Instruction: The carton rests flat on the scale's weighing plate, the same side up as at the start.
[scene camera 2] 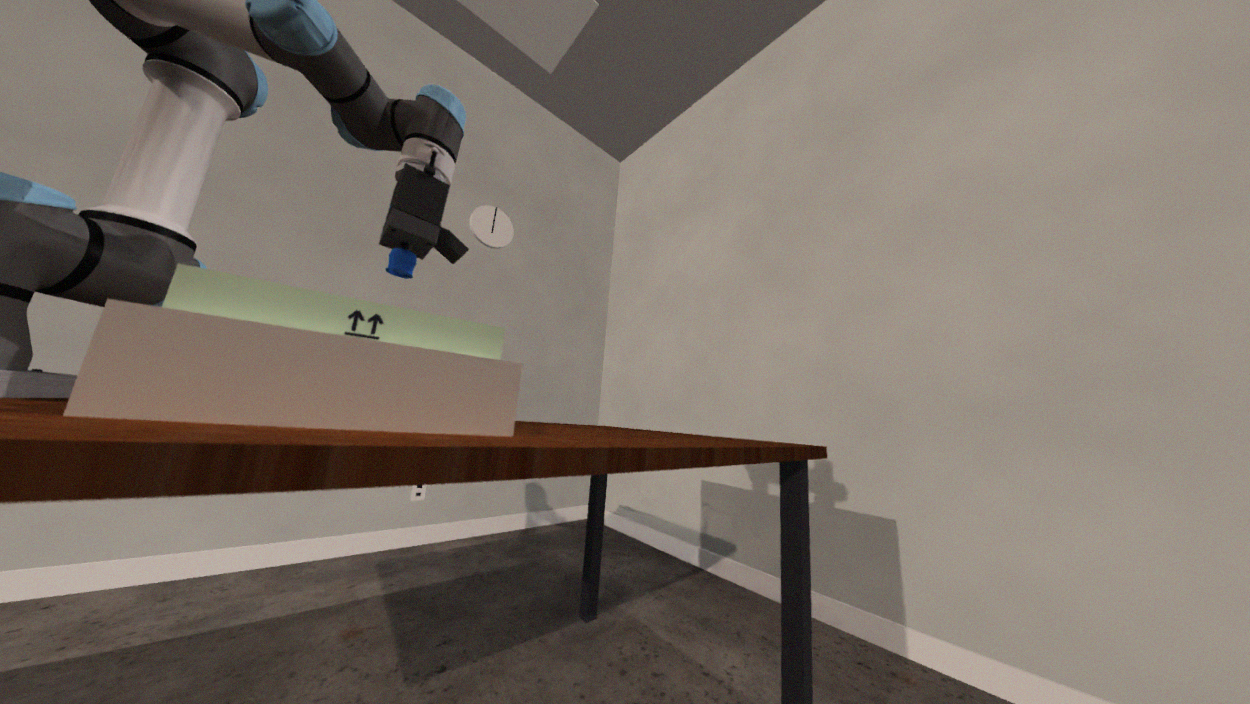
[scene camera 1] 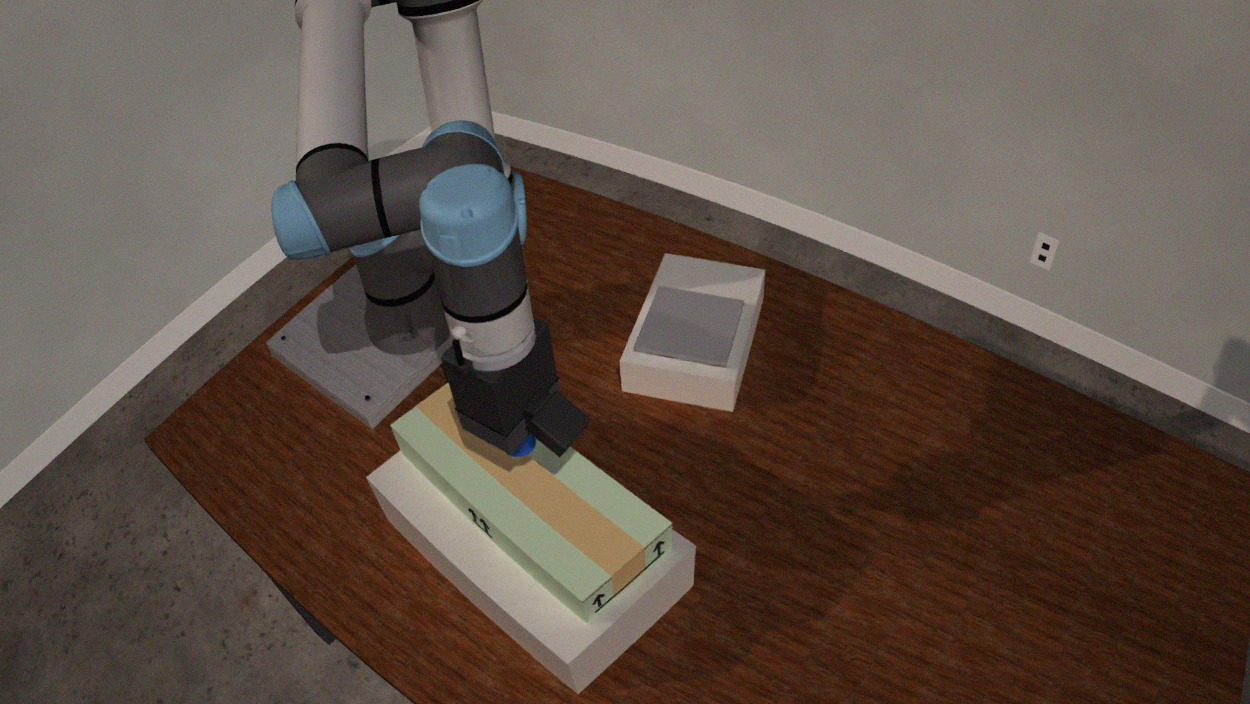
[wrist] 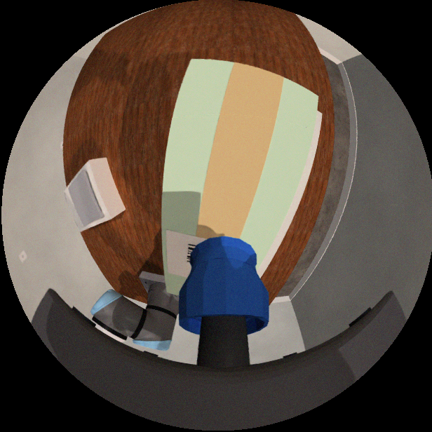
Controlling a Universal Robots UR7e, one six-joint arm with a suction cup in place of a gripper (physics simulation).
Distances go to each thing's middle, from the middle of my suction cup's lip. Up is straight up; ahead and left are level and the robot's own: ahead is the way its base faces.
Scene:
I see my suction cup 2 cm past the pale green carton [scene camera 1: 585, 538] and 11 cm above it. Round my suction cup: white block [scene camera 2: 144, 362] 2 cm behind, 2 cm to the right, 18 cm below; then scale [scene camera 1: 691, 341] 2 cm behind, 41 cm to the left, 19 cm below.

